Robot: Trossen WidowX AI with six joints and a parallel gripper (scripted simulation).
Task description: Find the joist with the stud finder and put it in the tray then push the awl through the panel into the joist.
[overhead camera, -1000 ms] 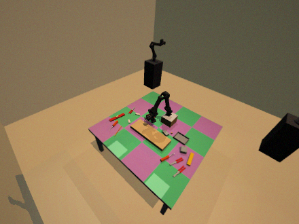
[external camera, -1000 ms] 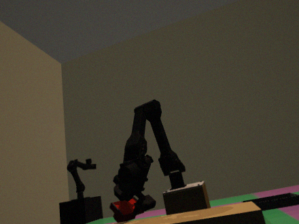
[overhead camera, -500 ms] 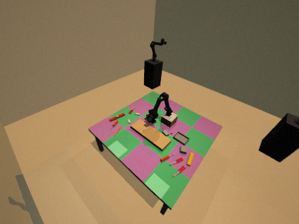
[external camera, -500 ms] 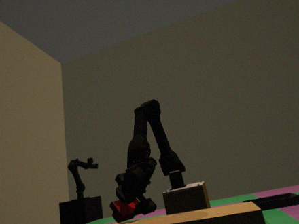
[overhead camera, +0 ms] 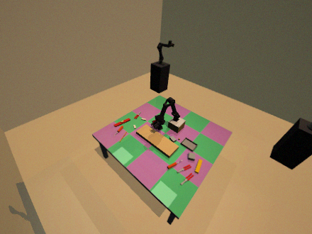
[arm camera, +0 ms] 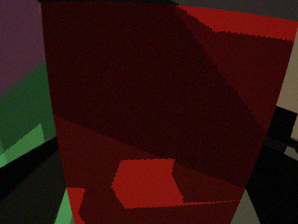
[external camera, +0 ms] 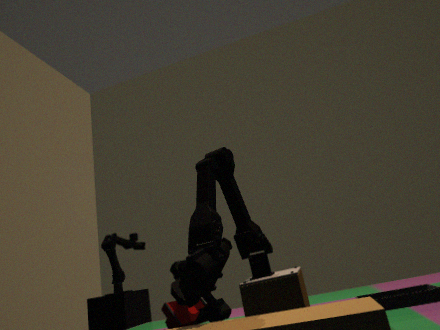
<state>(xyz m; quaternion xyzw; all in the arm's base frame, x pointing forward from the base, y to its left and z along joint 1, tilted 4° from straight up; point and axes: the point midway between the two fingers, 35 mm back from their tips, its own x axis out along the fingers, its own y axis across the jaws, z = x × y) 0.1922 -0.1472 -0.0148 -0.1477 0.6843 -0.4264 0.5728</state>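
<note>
Right now my gripper tip is 1 cm short of the stud finder, 2 cm to the left of it and 2 cm above it. Round my gripper tip: orange pencil: 45 cm ahead, 14 cm to the right, 5 cm below; then awl: 3 cm ahead, 6 cm to the right, 5 cm below; then grey tray: 4 cm behind, 50 cm to the left, 4 cm below.
</note>
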